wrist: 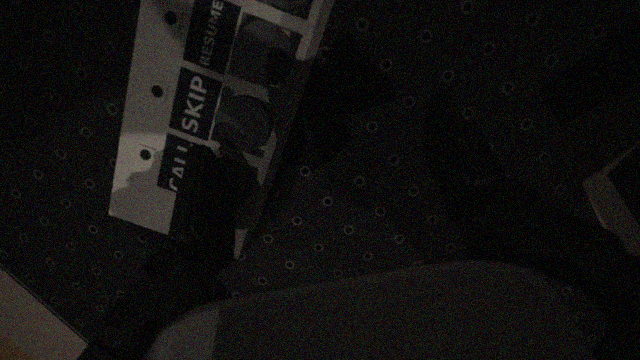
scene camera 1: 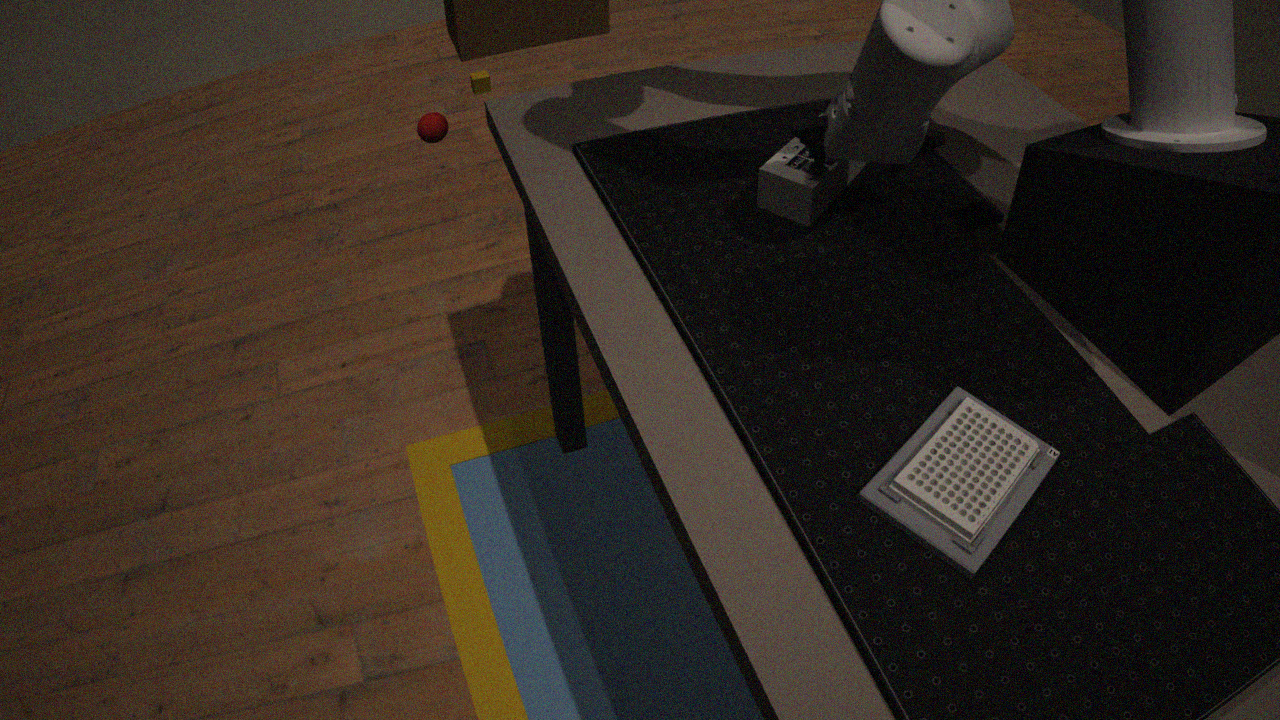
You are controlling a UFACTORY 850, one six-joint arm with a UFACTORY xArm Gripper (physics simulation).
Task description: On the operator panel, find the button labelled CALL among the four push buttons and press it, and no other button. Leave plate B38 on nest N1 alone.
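Note:
The operator panel [scene camera 1: 785,198] [wrist: 141,112] is a light box on the dark perforated mat. In the wrist view its CALL label [wrist: 175,172] is partly covered by a dark gripper finger, and the button beside that label is hidden behind it. The SKIP label [wrist: 194,104] with its round button [wrist: 247,120] and the RESUME label [wrist: 212,35] with its button [wrist: 260,47] show further up. My gripper [scene camera 1: 819,162] is open and empty, pointing down at the panel's CALL end; contact cannot be told. White plate B38 [scene camera 1: 968,461] lies on the grey nest N1 [scene camera 1: 973,557].
The dark mat [scene camera 1: 805,331] covers much of the table, whose light edge [scene camera 1: 662,376] runs along its side. The black pedestal [scene camera 1: 1136,259] carries the robot's base [scene camera 1: 1179,71]. A red ball [scene camera 1: 432,127], a yellow cube [scene camera 1: 480,83] and a brown box [scene camera 1: 537,25] show beyond the table.

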